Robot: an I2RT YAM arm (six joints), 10 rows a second.
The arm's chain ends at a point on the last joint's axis. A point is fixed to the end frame.
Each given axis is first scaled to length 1.
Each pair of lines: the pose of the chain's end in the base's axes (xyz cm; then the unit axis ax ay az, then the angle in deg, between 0 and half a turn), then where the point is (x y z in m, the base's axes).
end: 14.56 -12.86 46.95 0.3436 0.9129 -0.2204 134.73
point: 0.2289 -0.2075 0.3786
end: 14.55 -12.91 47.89 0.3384 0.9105 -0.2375 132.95
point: 0.2305 -0.2116 0.3929
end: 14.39 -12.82 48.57 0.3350 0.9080 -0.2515 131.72
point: 0.2298 -0.2135 0.4034
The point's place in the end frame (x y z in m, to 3 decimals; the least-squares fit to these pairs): -0.001 0.010 0.146
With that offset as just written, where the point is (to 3 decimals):
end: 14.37 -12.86 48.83 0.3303 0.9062 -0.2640 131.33
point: 0.229 -0.216 0.408
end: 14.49 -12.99 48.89 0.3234 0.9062 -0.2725 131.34
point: 0.230 -0.218 0.410
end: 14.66 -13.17 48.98 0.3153 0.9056 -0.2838 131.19
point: 0.232 -0.222 0.412
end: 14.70 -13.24 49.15 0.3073 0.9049 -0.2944 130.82
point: 0.232 -0.224 0.416
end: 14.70 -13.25 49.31 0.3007 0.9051 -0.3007 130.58
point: 0.233 -0.225 0.419
